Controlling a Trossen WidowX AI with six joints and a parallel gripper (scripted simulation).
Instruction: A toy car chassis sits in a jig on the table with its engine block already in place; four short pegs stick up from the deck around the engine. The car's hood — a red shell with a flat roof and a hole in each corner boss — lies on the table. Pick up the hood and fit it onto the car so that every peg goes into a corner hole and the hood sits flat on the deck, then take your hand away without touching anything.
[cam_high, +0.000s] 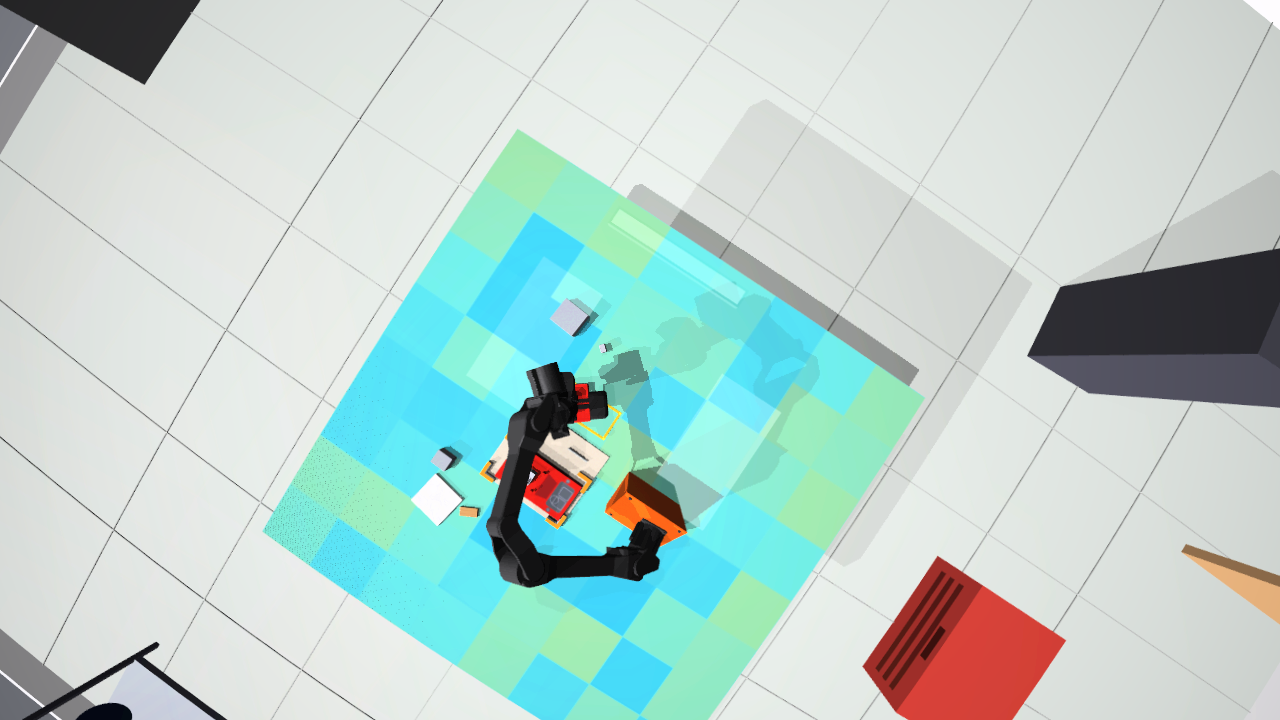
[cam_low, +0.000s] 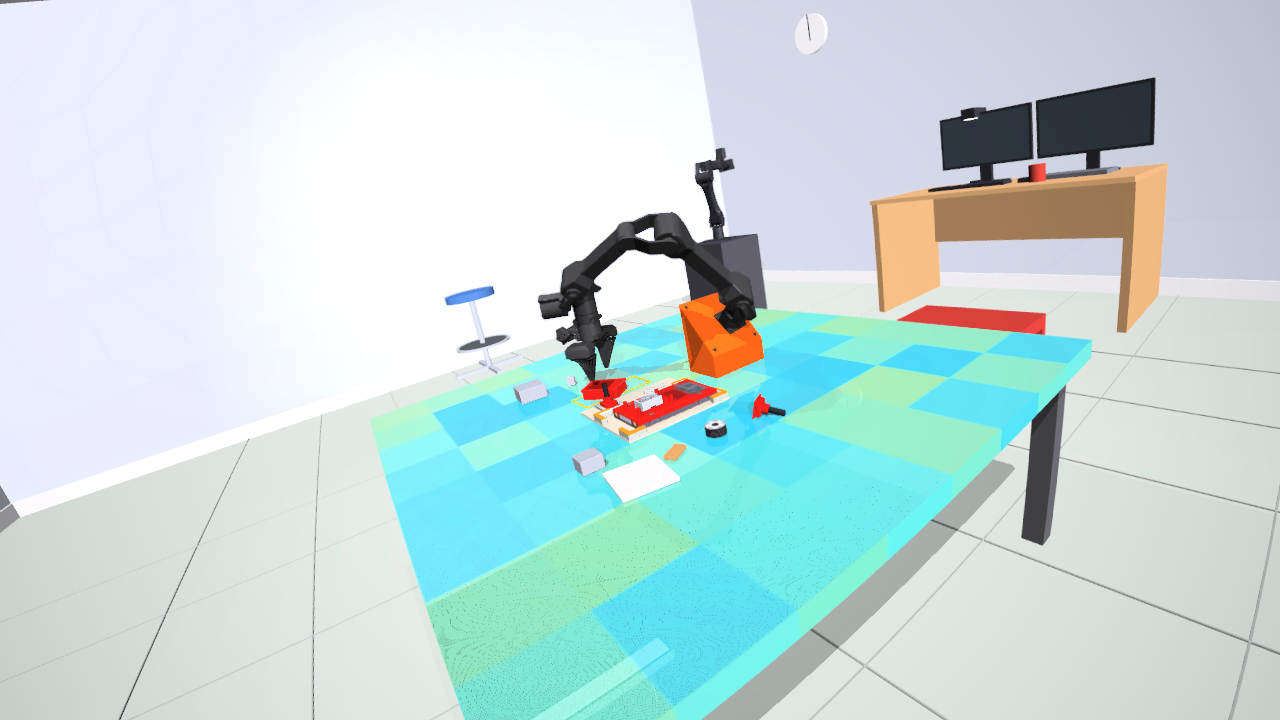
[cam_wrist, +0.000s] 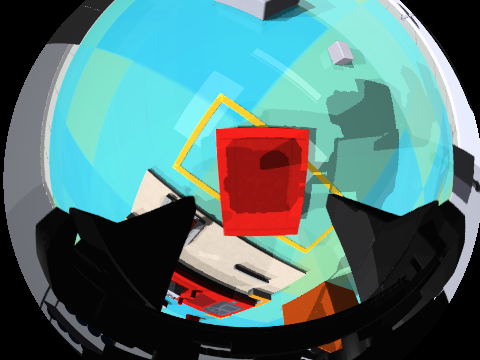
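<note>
The red hood lies 40 mm below my gripper tip. The rest, counted from my gripper tip: black wheel: 400 mm to the left, 40 mm below, 10 mm ahead; then wooden chip: 390 mm to the left, 110 mm ahead, 50 mm below; then beige jig: 200 mm to the left, 40 mm below.
</note>
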